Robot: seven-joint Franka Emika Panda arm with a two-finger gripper.
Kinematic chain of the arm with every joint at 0, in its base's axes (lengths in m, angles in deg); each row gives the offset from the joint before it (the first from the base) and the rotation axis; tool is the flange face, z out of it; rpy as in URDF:
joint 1: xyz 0 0 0.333 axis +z
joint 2: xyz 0 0 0 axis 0.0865 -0.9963 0
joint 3: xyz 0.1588 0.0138 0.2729 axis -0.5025 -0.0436 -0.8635
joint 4: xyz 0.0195 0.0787 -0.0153 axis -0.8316 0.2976 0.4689
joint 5: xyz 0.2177 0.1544 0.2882 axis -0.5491 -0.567 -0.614
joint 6: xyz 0 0 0 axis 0.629 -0.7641 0.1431
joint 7: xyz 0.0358 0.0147 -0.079 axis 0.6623 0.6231 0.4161
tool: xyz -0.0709 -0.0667 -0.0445 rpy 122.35 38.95 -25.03
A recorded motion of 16 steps. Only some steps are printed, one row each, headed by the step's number.
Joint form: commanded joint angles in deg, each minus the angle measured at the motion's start. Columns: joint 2, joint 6, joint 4, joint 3, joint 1, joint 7, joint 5.
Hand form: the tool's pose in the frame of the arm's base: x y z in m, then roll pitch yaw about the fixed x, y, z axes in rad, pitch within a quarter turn. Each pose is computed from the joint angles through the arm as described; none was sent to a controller.
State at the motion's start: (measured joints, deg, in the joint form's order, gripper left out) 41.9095 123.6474 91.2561 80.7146 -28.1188 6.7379 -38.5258
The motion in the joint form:
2: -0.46 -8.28 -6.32 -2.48 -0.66 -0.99 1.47
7: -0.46 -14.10 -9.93 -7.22 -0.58 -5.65 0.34
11: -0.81 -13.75 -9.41 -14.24 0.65 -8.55 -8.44
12: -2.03 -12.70 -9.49 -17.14 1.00 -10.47 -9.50
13: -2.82 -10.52 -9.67 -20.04 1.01 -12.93 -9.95
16: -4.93 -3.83 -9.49 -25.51 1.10 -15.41 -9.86
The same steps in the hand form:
2: 0.3962 -0.2866 0.5056 2.9757 0.0208 -1.0895
7: 0.4167 -0.2491 0.5286 2.9534 0.0361 -1.1078
11: 0.4548 -0.1697 0.5214 3.0445 0.1111 -1.0472
12: 0.4706 -0.1429 0.5127 3.0471 0.1160 -1.0290
13: 0.4850 -0.1192 0.5096 3.0614 0.0932 -1.0223
16: 0.5134 -0.0744 0.4977 3.1061 0.0317 -0.9663

